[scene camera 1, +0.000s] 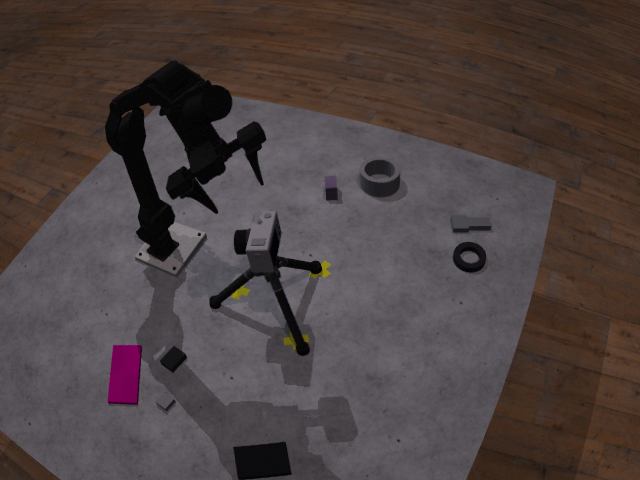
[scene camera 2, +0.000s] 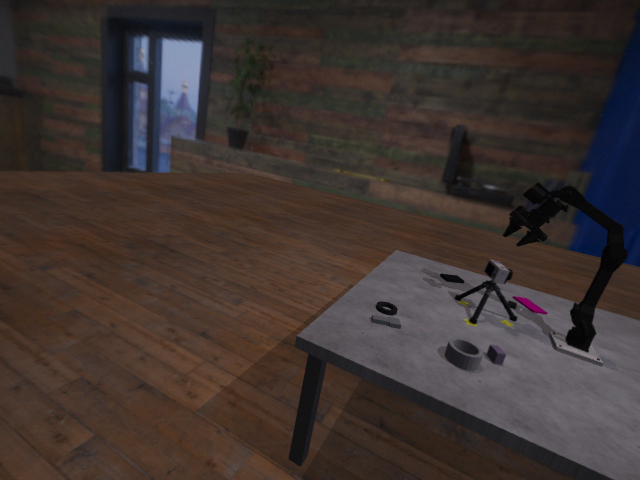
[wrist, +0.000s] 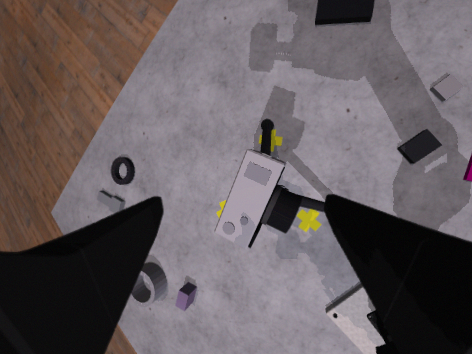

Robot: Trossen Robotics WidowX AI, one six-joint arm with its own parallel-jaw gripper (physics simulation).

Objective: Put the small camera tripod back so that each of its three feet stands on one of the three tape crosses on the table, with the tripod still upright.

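Where they show: gripper, fingertip midpoint: (scene camera 1: 239,198) (scene camera 2: 510,241) (wrist: 244,203); arm's base, origin of the base link: (scene camera 1: 162,248) (scene camera 2: 576,345).
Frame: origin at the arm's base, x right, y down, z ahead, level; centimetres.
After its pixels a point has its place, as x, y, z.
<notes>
A black tripod (scene camera 1: 286,310) @(2.5, -6.7, 39.5) (scene camera 2: 481,303) @(-9.7, -6.0, 34.0) (wrist: 266,143) @(2.7, -6.4, 39.6) stands upright, bearing a pale camera (scene camera 1: 262,243) @(1.1, -21.7, 35.1) (scene camera 2: 497,272) @(-7.0, -19.4, 32.3) (wrist: 247,195) @(-1.2, -21.4, 33.0). In scene view 1 its left foot is clearly left of one yellow cross (scene camera 1: 240,292) @(-0.6, 1.3, 24.1) (scene camera 2: 507,323) @(-1.2, 1.3, 23.1) (wrist: 309,220) @(-0.8, 1.2, 23.2). Its near foot is at the lower right edge of another cross (scene camera 1: 288,340) @(4.2, 1.3, 40.2) (scene camera 2: 463,303) @(3.2, 1.5, 41.2) (wrist: 277,140) @(4.4, 1.2, 40.4). Its right foot overlaps the left part of the third cross (scene camera 1: 325,268) (scene camera 2: 470,322) @(-15.7, 0.7, 34.9) (wrist: 221,208). My gripper (scene camera 1: 239,197) @(1.5, -31.3, 31.9) (scene camera 2: 511,240) @(1.5, -31.3, 31.9) (wrist: 244,203) @(1.5, -31.3, 31.9) is open and empty, above and apart from the camera. In the wrist view its right finger hides the left foot.
A grey ring (scene camera 1: 379,184) @(-41.5, -2.9, 35.1) (scene camera 2: 463,354) @(-50.9, -3.4, 32.6), purple block (scene camera 1: 330,188) @(-34.7, -2.5, 25.5) (scene camera 2: 496,354) @(-38.9, -1.9, 24.4) (wrist: 186,296) @(-34.6, -2.7, 24.6), black ring (scene camera 1: 456,262) @(-31.0, 0.2, 61.1) (scene camera 2: 379,311) @(-38.4, 1.1, 64.4) and grey piece (scene camera 1: 461,223) @(-42.5, -0.2, 57.3) lie beyond the tripod's right side. A magenta slab (scene camera 1: 124,374) @(32.5, 0.5, 16.3), small dark block (scene camera 1: 173,358) @(22.4, -0.2, 23.5) and black slab (scene camera 1: 262,460) @(31.0, -0.2, 52.7) lie nearer.
</notes>
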